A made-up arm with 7 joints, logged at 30 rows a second.
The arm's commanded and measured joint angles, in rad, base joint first. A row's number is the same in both.
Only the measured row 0 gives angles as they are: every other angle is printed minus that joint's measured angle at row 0.
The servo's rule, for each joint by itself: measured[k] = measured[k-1] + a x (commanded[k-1-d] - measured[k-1]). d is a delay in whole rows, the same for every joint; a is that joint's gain. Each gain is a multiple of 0.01, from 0.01 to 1. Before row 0 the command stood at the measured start. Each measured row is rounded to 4 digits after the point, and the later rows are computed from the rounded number. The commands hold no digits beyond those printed.
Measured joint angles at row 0: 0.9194, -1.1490, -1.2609, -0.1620, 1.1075, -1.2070, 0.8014
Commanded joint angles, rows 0 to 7: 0.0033, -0.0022, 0.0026, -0.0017, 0.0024, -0.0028, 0.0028; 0.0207, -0.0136, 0.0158, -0.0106, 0.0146, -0.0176, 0.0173; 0.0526, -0.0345, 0.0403, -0.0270, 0.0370, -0.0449, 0.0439; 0.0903, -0.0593, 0.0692, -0.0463, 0.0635, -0.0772, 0.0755; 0.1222, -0.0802, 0.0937, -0.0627, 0.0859, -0.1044, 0.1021; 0.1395, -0.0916, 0.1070, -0.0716, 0.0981, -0.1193, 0.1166; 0.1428, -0.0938, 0.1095, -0.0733, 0.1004, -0.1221, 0.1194; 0.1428, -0.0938, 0.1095, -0.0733, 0.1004, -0.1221, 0.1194
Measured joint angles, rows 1 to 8: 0.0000, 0.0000, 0.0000, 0.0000, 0.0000, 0.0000, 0.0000; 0.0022, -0.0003, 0.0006, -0.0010, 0.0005, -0.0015, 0.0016; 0.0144, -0.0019, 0.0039, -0.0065, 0.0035, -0.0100, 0.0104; 0.0396, -0.0058, 0.0119, -0.0182, 0.0105, -0.0285, 0.0292; 0.0731, -0.0122, 0.0245, -0.0342, 0.0216, -0.0543, 0.0551; 0.1055, -0.0204, 0.0397, -0.0504, 0.0351, -0.0809, 0.0814; 0.1279, -0.0289, 0.0545, -0.0625, 0.0483, -0.1013, 0.1011; 0.1377, -0.0367, 0.0666, -0.0687, 0.0592, -0.1123, 0.1113
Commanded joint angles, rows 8 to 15: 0.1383, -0.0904, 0.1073, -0.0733, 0.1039, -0.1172, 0.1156; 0.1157, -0.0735, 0.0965, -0.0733, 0.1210, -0.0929, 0.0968; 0.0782, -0.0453, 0.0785, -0.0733, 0.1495, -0.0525, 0.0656; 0.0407, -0.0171, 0.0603, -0.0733, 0.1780, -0.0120, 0.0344; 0.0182, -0.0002, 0.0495, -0.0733, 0.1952, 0.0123, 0.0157; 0.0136, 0.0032, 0.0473, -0.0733, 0.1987, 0.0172, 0.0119; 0.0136, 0.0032, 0.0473, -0.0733, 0.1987, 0.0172, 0.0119; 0.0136, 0.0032, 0.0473, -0.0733, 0.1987, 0.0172, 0.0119
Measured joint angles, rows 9 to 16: 0.1411, -0.0436, 0.0760, -0.0713, 0.0679, -0.1175, 0.1158; 0.1393, -0.0492, 0.0829, -0.0724, 0.0755, -0.1173, 0.1157; 0.1237, -0.0521, 0.0859, -0.0729, 0.0851, -0.1044, 0.1051; 0.0937, -0.0513, 0.0843, -0.0731, 0.0986, -0.0769, 0.0830; 0.0587, -0.0472, 0.0790, -0.0732, 0.1153, -0.0425, 0.0558; 0.0320, -0.0416, 0.0725, -0.0733, 0.1321, -0.0135, 0.0333; 0.0199, -0.0362, 0.0670, -0.0733, 0.1461, 0.0028, 0.0213; 0.0157, -0.0315, 0.0627, -0.0733, 0.1571, 0.0104, 0.0160
